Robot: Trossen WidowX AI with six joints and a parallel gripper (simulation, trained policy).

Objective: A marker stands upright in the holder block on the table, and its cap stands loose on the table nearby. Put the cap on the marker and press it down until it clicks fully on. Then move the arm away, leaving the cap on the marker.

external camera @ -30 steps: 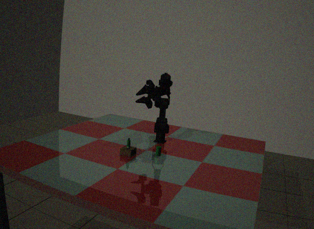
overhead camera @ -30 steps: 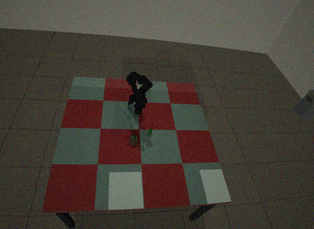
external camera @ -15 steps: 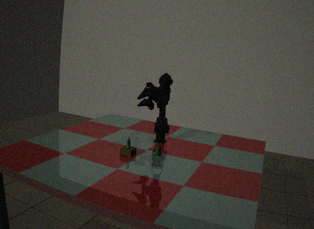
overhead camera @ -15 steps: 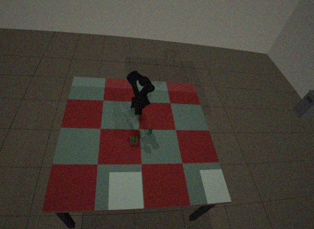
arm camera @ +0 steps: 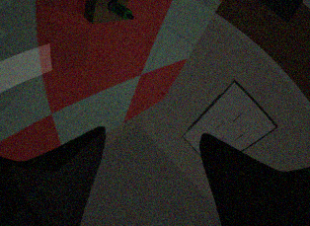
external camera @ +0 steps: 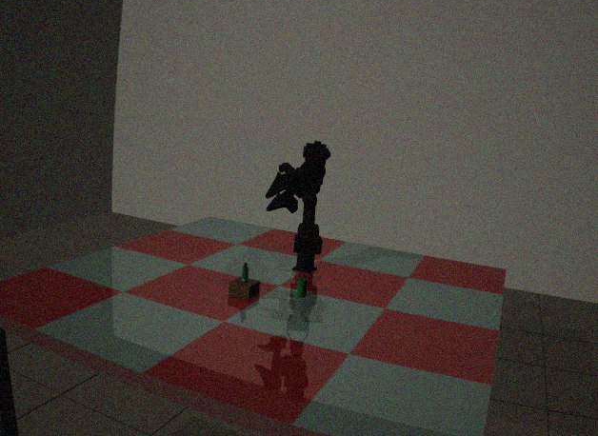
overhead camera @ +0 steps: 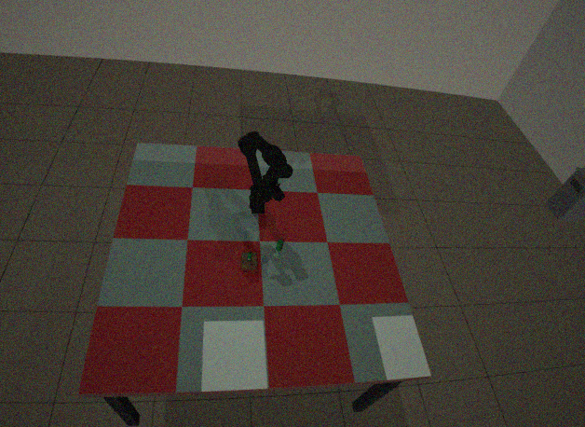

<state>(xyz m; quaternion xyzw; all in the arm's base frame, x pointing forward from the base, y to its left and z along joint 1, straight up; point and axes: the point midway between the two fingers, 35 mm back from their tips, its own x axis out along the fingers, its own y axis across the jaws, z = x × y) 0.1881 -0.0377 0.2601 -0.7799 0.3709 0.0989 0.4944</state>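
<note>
The green cap is 220 mm below my gripper tip, 140 mm to the left of it and 20 mm ahead of it. Also, from my gripper tip: brown holder block 230 mm below, 110 mm ahead; green marker 180 mm below, 110 mm ahead.
</note>
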